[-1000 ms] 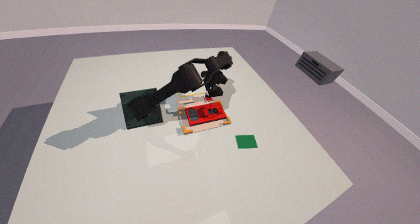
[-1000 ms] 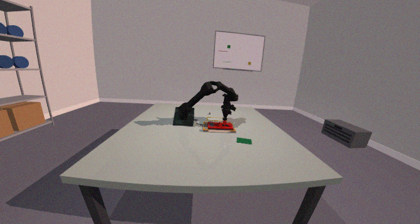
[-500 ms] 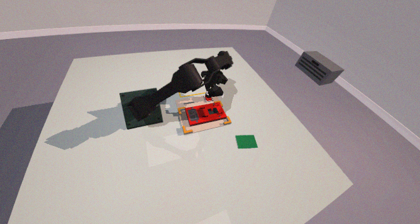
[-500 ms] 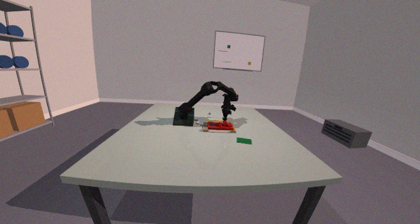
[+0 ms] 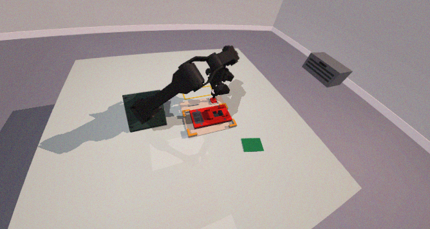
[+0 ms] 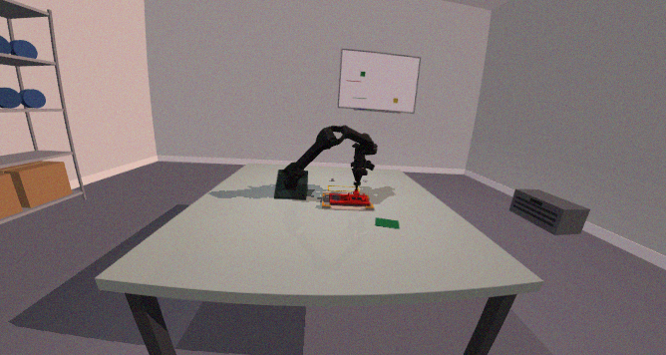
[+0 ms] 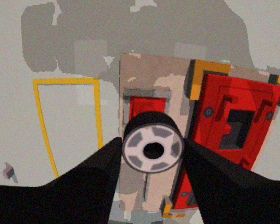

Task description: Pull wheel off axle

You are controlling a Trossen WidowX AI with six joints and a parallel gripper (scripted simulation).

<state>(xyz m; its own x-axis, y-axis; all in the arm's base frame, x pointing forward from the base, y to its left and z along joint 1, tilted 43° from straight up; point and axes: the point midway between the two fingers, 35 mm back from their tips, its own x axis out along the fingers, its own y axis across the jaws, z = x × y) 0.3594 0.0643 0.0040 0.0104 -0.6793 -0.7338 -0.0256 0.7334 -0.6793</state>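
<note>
Right now the axle is 40 mm below my gripper tip. From my gripper tip the other things lie so: wheel right at my gripper tip.
</note>
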